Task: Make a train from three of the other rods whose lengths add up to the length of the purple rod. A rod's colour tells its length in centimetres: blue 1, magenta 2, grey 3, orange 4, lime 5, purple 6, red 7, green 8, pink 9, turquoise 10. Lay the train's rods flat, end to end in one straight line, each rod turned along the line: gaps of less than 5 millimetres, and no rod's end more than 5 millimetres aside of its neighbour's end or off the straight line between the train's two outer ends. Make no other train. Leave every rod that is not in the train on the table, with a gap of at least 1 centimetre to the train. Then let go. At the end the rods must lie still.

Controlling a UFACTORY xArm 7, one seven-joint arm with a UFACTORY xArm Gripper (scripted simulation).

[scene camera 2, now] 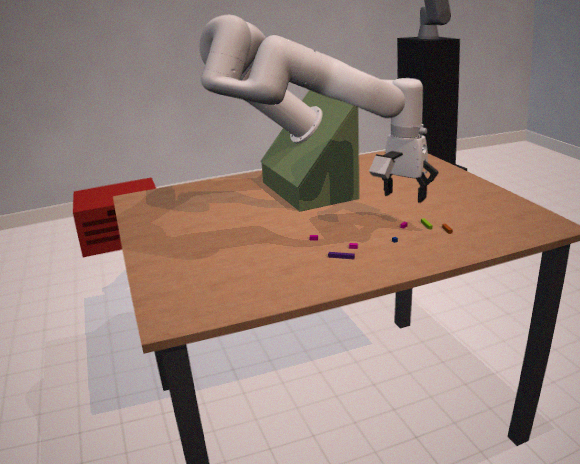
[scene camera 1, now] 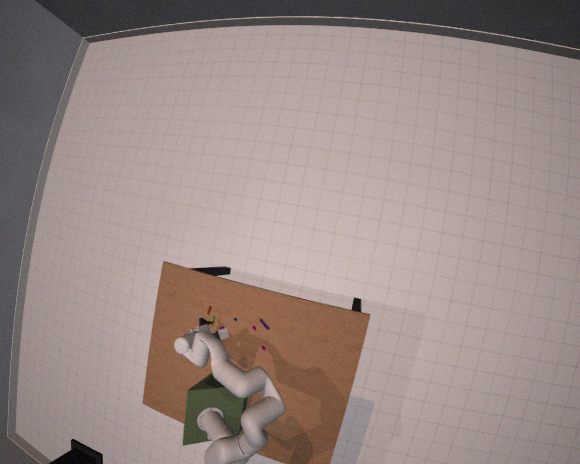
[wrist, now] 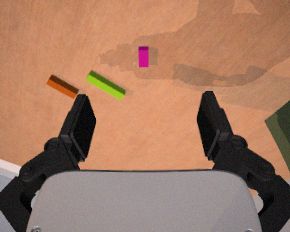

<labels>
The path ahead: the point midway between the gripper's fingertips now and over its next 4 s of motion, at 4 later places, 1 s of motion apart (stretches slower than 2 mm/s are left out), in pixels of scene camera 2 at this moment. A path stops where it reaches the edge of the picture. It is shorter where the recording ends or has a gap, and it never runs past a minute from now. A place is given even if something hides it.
My gripper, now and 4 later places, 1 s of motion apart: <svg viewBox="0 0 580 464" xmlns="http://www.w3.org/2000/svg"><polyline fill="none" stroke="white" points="404,197 405,203 404,215 405,220 405,225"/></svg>
</labels>
